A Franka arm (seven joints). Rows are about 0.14 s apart.
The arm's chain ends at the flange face. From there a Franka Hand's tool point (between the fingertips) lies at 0.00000 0.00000 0.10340 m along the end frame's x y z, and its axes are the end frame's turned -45 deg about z.
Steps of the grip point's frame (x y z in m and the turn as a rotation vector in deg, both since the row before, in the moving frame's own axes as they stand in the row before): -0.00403 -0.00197 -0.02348 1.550 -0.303 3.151; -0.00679 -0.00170 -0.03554 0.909 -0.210 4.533; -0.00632 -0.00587 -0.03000 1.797 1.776 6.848
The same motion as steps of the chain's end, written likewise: -0.00192 0.00311 -0.02344 0.882 -1.310 3.151; -0.00461 0.00455 -0.03553 0.494 -0.791 4.533; -0.00887 0.00487 -0.02990 2.526 -0.015 6.848
